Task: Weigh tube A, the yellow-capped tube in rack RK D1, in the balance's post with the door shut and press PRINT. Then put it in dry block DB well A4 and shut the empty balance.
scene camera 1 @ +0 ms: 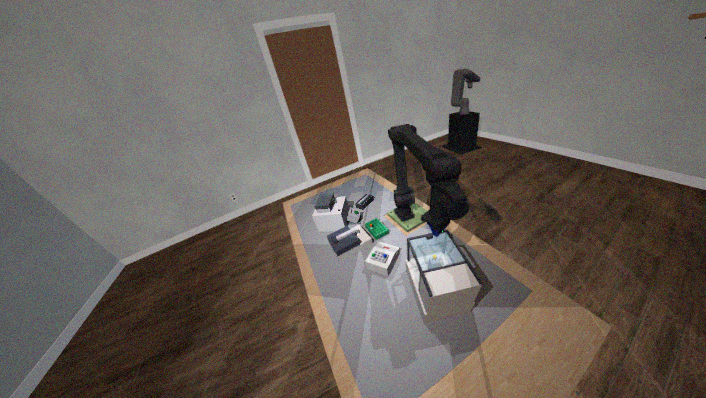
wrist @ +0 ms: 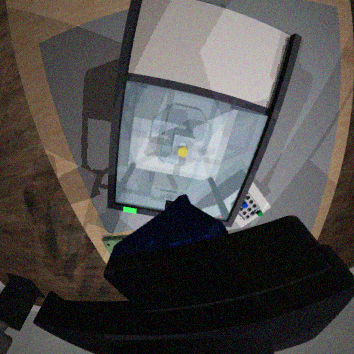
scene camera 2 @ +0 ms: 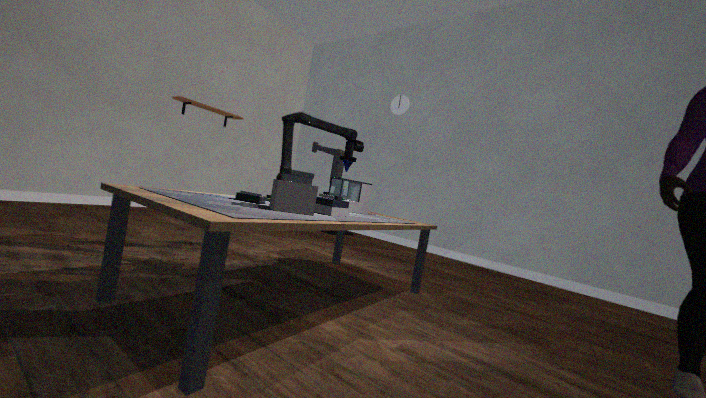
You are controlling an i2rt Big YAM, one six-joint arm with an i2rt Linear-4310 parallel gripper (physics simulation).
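Seen in the pictures: gripper, fingertip midpoint: (scene camera 1: 435,236) (wrist: 184,200) (scene camera 2: 346,171); arm's base, origin of the base link: (scene camera 1: 403,214).
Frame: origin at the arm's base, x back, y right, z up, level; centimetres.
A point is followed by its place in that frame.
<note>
The balance (scene camera 1: 452,287) {x -12.3, y -58.4, z 18.7 cm} (scene camera 2: 345,190) {x -15.9, y -38.6, z 12.1 cm} (wrist: 121,105) {x -2.4, y -49.9, z 19.3 cm} is a white box with a dark-framed glass chamber, standing at the near right of the grey mat. Tube A's yellow cap (scene camera 1: 434,256) (wrist: 182,152) shows through the glass, with the tube upright on the post in the middle of the chamber. My gripper (scene camera 1: 437,231) {x -8.6, y -42.9, z 25.0 cm} (scene camera 2: 347,166) {x -8.6, y -42.9, z 25.0 cm} (wrist: 184,200) {x -8.6, y -42.9, z 25.0 cm} is shut and empty. Its blue tip hangs just above the chamber's edge nearest the arm's base. A small green light (wrist: 130,209) {x -2.5, y -37.9, z 19.8 cm} glows on the balance's frame by that edge.
A white keypad box (scene camera 1: 381,257) (wrist: 250,208) lies left of the balance. The green tube rack (scene camera 1: 377,227) {x -19.1, y -5.0, z 1.3 cm} and several grey and white devices (scene camera 1: 329,212) {x -42.8, y 8.5, z 12.0 cm} stand further back on the mat. A person (scene camera 2: 692,197) stands at the right in scene camera 2.
</note>
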